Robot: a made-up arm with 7 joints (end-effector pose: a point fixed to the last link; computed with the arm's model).
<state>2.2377 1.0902 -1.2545 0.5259 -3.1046 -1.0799 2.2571</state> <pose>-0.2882 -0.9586 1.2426 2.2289 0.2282 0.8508</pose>
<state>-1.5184 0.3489 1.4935 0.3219 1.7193 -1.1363 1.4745</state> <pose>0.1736 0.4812 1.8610 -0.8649 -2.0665 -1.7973</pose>
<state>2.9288 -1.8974 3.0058 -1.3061 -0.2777 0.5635 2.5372</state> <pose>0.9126 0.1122 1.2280 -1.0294 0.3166 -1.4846</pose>
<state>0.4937 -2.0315 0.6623 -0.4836 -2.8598 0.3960 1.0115</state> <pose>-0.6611 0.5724 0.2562 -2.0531 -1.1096 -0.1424</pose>
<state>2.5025 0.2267 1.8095 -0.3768 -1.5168 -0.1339 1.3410</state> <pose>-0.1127 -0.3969 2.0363 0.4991 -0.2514 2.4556</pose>
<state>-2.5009 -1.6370 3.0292 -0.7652 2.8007 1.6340 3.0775</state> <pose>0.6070 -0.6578 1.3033 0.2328 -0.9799 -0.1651</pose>
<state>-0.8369 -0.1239 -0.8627 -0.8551 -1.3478 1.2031 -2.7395</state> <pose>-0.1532 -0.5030 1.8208 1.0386 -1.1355 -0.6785</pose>
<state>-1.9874 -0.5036 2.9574 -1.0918 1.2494 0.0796 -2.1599</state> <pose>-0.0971 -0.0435 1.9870 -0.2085 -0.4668 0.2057</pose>
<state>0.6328 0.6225 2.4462 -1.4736 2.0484 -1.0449 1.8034</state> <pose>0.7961 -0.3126 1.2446 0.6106 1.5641 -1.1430</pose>
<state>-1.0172 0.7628 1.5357 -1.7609 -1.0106 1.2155 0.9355</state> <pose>-0.2068 0.6742 1.2772 -1.5597 -0.6984 -0.4153</pose>
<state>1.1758 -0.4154 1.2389 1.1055 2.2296 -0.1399 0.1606</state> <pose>-0.5067 -0.0770 1.7689 -0.2416 -0.9947 1.9396</pose>
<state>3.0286 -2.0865 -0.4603 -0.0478 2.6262 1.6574 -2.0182</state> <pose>0.8370 0.2042 0.3905 -1.6617 -0.7439 0.3547</pose>
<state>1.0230 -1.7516 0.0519 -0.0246 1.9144 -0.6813 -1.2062</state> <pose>-0.5297 0.9767 0.8020 -0.8742 -1.7164 -1.4999</pose>
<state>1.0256 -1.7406 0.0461 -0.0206 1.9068 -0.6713 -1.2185</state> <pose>-0.5283 0.9797 0.8158 -0.8865 -1.6928 -1.4777</pose>
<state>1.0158 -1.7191 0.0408 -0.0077 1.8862 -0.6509 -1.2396</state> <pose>-0.5406 0.9773 0.8456 -0.8913 -1.6469 -1.4266</pose>
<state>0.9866 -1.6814 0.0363 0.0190 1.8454 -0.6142 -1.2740</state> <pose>-0.5733 0.9641 0.9007 -0.8817 -1.5684 -1.3291</pose>
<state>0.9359 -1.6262 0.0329 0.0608 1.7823 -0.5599 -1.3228</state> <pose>-0.6255 0.9334 0.9835 -0.8507 -1.4574 -1.1766</pose>
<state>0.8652 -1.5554 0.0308 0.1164 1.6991 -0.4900 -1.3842</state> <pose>-0.6892 0.8781 1.0915 -0.7930 -1.3214 -0.9695</pose>
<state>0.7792 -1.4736 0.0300 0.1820 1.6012 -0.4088 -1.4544</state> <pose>-0.7508 0.7952 1.2164 -0.7077 -1.1719 -0.7174</pose>
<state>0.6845 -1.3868 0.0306 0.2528 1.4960 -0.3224 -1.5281</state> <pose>-0.7959 0.6886 1.3464 -0.5996 -1.0198 -0.4388</pose>
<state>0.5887 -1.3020 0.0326 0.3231 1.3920 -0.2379 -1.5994</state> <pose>-0.8151 0.5707 1.4684 -0.4786 -0.8752 -0.1587</pose>
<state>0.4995 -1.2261 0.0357 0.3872 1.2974 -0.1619 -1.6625</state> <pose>-0.8090 0.4577 1.5711 -0.3576 -0.7471 0.0975</pose>
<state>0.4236 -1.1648 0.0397 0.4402 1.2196 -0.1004 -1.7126</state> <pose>-0.7873 0.3633 1.6482 -0.2505 -0.6431 0.3075</pose>
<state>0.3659 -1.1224 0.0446 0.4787 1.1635 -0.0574 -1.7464</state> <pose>-0.7636 0.2951 1.6982 -0.1692 -0.5698 0.4571</pose>
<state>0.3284 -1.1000 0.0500 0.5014 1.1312 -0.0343 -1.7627</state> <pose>-0.7489 0.2538 1.7238 -0.1201 -0.5304 0.5418</pose>
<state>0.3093 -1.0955 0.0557 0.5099 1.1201 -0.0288 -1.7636</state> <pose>-0.7472 0.2349 1.7299 -0.1018 -0.5219 0.5692</pose>
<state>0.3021 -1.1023 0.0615 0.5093 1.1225 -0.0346 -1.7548</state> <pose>-0.7551 0.2299 1.7242 -0.1034 -0.5333 0.5604</pose>
